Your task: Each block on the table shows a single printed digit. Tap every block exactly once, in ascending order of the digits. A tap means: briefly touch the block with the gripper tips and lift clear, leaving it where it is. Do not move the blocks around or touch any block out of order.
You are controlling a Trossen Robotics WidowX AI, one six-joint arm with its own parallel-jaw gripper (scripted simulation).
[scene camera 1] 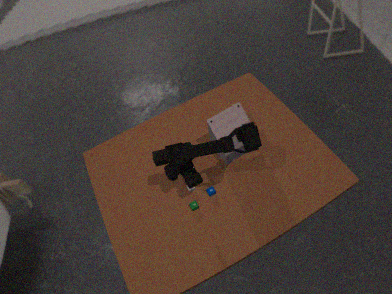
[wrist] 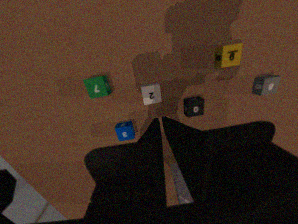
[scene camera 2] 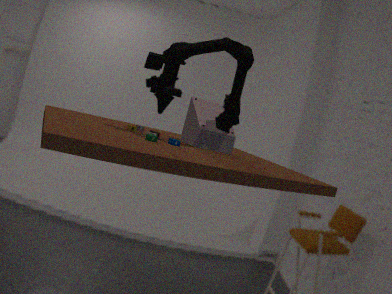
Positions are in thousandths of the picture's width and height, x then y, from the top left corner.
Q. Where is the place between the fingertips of my gripper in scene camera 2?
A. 407, 386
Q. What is my gripper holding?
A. Nothing.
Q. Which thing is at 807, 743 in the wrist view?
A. My gripper.
